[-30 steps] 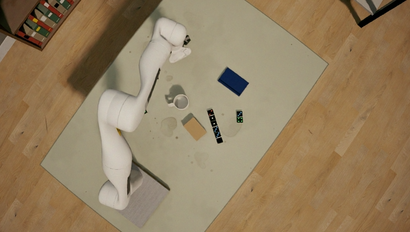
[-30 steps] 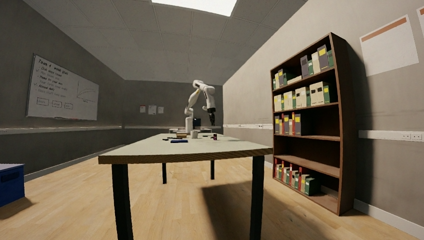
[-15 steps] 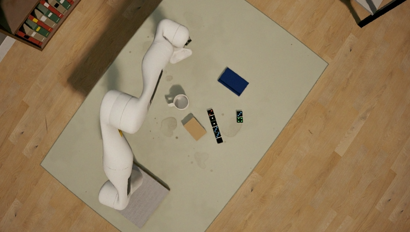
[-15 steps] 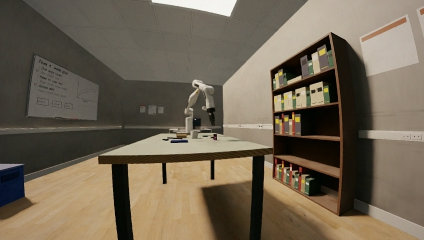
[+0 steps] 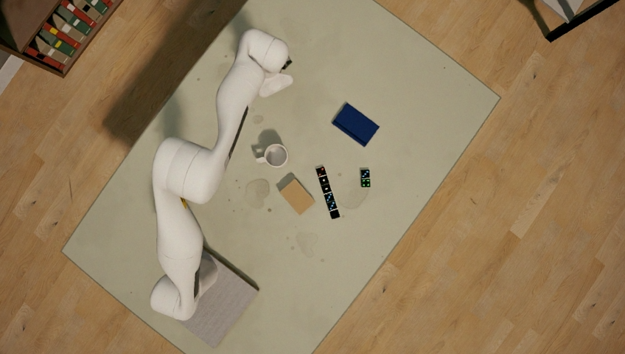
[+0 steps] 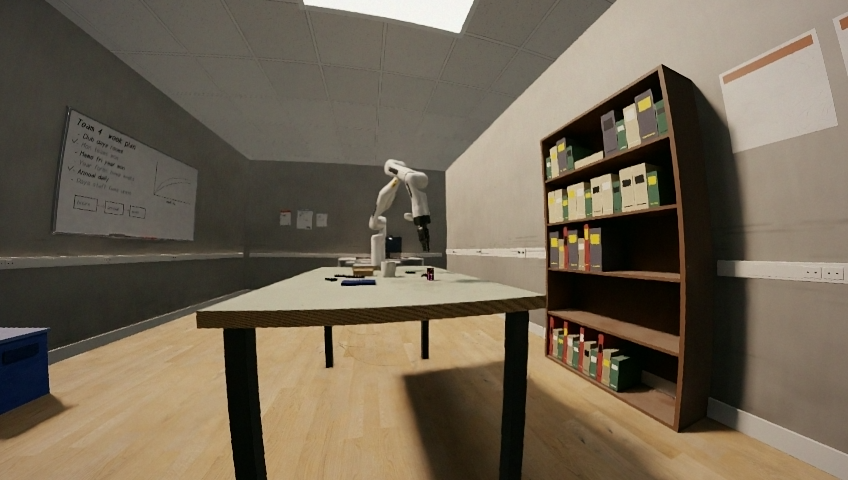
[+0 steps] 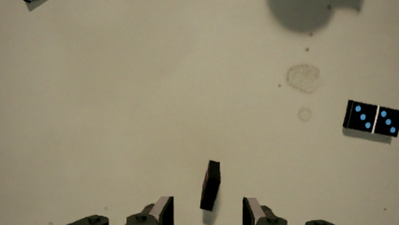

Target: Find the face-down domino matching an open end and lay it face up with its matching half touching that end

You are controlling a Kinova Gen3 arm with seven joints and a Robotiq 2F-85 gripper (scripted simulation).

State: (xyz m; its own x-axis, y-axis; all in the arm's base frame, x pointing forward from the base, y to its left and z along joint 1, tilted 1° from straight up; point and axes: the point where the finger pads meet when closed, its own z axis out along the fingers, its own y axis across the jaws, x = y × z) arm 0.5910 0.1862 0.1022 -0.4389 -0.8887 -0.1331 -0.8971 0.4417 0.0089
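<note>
My hand is 11 cm above the domino, 2 cm to the right of it and 1 cm short of it. Round my hand: white mug: 17 cm behind, 15 cm to the right, 11 cm below; then tan block: 27 cm to the right, 23 cm behind, 12 cm below.
</note>
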